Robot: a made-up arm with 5 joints.
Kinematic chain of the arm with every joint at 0, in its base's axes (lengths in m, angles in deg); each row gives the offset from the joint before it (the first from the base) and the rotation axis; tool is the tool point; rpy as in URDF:
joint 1: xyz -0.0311 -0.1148 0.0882 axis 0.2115 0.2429 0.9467
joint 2: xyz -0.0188 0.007 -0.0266 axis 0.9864 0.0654 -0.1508
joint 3: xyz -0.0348 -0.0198 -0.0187 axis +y
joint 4: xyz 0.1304 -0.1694 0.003 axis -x
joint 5: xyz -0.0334 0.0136 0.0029 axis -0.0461 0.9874 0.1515
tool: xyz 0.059 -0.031 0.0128 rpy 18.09 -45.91 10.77
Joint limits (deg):
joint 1: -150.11..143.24
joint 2: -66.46..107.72
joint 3: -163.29..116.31
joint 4: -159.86..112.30
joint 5: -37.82..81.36
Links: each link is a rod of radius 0.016 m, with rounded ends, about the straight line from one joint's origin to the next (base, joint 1, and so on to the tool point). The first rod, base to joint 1, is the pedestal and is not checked.
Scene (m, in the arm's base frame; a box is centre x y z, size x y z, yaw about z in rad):
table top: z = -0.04
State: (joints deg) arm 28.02 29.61 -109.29 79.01 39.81
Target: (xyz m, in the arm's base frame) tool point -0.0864 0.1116 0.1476
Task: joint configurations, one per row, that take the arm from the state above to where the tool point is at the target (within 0.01 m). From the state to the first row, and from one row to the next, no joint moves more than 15 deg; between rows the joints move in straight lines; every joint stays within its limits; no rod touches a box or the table.
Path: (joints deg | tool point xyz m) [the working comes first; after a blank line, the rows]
Joints at the target: -106.05 -36.96 -124.02 87.07 8.96
Straight joint move there: clear.

1: 13.12 22.21 -110.93 79.91 36.38 | -0.1084 -0.3679 0.0936
2: -1.77 14.82 -112.56 80.80 32.96 | -0.1696 -0.3323 0.1286
3: -16.67 7.42 -114.20 81.70 29.53 | -0.2207 -0.2757 0.1546
4: -31.57 0.02 -115.84 82.59 26.10 | -0.2544 -0.2034 0.1707
5: -46.46 -7.37 -117.47 83.49 22.67 | -0.2654 -0.1229 0.1774
6: -61.36 -14.77 -119.11 84.38 19.25 | -0.2516 -0.0431 0.1759
7: -76.26 -22.17 -120.75 85.28 15.82 | -0.2140 0.0273 0.1687
8: -91.15 -29.57 -122.38 86.17 12.39 | -0.1567 0.0807 0.1583
9: -106.05 -36.96 -124.02 87.07 8.96 | -0.0864 0.1116 0.1476

